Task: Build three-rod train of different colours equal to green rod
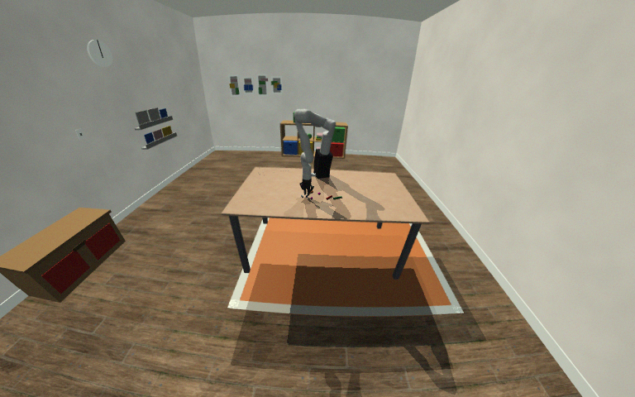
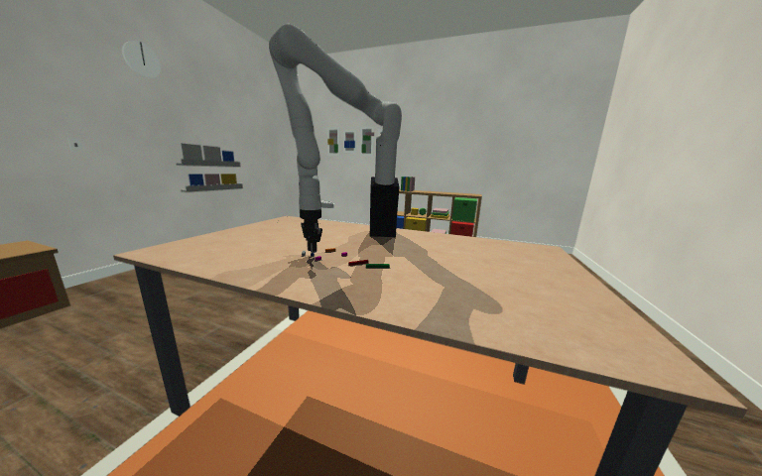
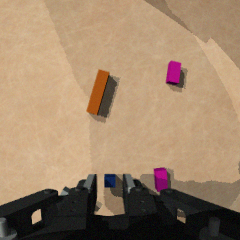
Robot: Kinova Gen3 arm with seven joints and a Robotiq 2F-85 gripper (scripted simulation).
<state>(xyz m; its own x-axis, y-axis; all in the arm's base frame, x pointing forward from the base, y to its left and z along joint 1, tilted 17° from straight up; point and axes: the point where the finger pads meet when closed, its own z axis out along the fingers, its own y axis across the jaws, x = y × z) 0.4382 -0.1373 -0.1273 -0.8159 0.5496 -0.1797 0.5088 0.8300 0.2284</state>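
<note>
The blue rod is 3 cm below my hand. Also, from my hand: grey rod (4 cm to the right, 3 cm below); then red rod (1 cm ahead, 19 cm to the left, 3 cm below); then orange rod (7 cm behind, 3 cm to the left, 3 cm below).
</note>
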